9 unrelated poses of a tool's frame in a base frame.
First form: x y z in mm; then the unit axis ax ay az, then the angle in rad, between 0 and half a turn.
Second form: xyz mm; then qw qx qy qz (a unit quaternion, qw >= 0). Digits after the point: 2 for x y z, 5 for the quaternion.
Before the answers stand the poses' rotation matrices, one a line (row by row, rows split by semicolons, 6 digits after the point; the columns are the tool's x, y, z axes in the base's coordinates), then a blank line. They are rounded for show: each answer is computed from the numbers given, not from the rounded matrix.
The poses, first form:
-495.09 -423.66 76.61 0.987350 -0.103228 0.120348 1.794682
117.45 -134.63 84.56 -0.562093 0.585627 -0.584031 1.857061
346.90 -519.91 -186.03 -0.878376 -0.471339 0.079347 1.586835
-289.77 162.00 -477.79 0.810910 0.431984 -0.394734 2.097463
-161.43 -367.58 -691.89 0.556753 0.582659 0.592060 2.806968
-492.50 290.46 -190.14 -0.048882 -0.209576 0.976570 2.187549
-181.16 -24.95 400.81 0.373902 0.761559 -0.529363 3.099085
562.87 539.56 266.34 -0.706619 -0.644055 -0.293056 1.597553
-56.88 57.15 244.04 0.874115 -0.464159 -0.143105 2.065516
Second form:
0.969279 -0.241895 0.044556; -0.007207 -0.208998 -0.977889; 0.245859 0.947526 -0.204321
0.122792 0.138137 0.982772; -0.982391 0.157430 0.100617; -0.140819 -0.977821 0.155036
0.767880 0.341316 -0.542092; 0.499989 0.209685 0.840264; 0.400464 -0.916262 -0.009641
0.485453 0.867623 -0.107546; 0.185137 -0.222244 -0.957252; -0.854435 0.444791 -0.268519
-0.341779 0.436360 0.832332; 0.825242 -0.284381 0.487958; 0.449625 0.853649 -0.262907
-0.574618 -0.780478 -0.246311; 0.812817 -0.509063 -0.283166; 0.095617 -0.362918 0.926902
-0.719618 0.591735 -0.363319; 0.546744 0.160324 -0.821807; -0.428043 -0.790029 -0.438899
0.485916 0.760229 -0.431206; 0.174326 0.399151 0.900160; 0.856444 -0.512572 0.061426
0.652065 -0.472415 -0.592989; -0.724309 -0.157052 -0.671350; 0.224026 0.867271 -0.444583

-495.09 -423.66 76.61 0.62369 0.77178 -0.08069 0.09407
117.45 -134.63 84.56 0.59901 -0.45009 0.46894 -0.46766
346.90 -519.91 -186.03 0.70141 -0.62607 -0.33595 0.05655
-289.77 162.00 -477.79 0.49867 0.70289 0.37444 -0.34215
-161.43 -367.58 -691.89 0.16653 0.54898 0.57452 0.58379
-492.50 290.46 -190.14 0.45914 -0.04343 -0.18618 0.86755
-181.16 -24.95 400.81 0.02125 0.37382 0.76139 -0.52924
562.87 539.56 266.34 0.69758 -0.50629 -0.46147 -0.20998
-56.88 57.15 244.04 0.51245 0.75062 -0.39858 -0.12289

